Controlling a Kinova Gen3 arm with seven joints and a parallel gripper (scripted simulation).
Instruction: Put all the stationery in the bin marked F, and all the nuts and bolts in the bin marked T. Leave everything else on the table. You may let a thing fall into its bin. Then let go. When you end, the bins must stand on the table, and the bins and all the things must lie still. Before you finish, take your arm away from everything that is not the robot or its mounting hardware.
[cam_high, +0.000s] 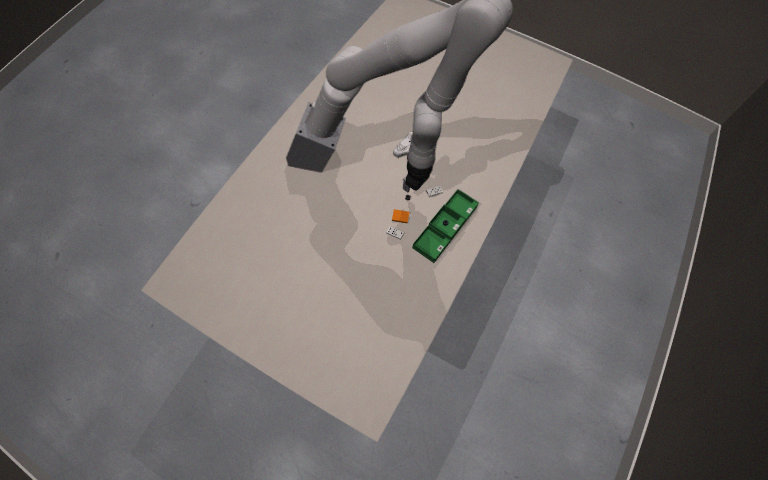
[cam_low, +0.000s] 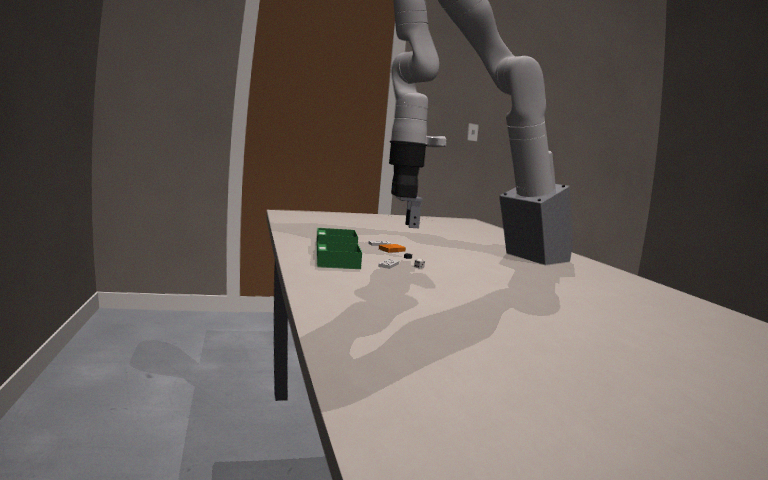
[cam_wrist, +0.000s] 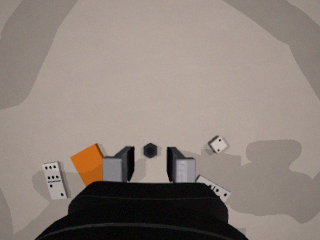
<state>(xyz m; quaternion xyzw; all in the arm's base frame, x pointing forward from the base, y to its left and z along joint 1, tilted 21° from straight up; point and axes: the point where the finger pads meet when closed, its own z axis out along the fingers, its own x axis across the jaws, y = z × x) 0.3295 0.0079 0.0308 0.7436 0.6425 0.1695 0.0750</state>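
Now: hand 16 cm short of the green three-compartment bin, 3 cm to the left of it and 7 cm above it. Also, from my hand: orange flat block 2 cm ahead, 8 cm to the right, 8 cm below; die 8 cm to the left, 8 cm below.
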